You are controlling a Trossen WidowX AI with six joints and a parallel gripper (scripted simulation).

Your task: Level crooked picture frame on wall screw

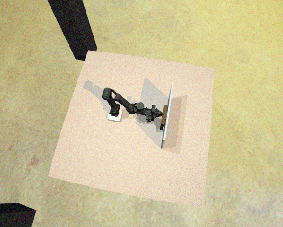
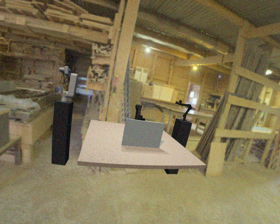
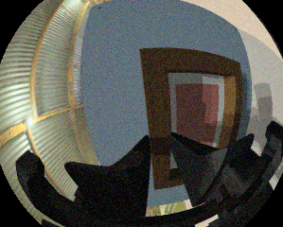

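My gripper tip is now 10 mm short of the picture frame and 50 mm above it. The rest, counted from my gripper tip: wall panel 20 mm ahead, 20 mm to the left, 70 mm below.
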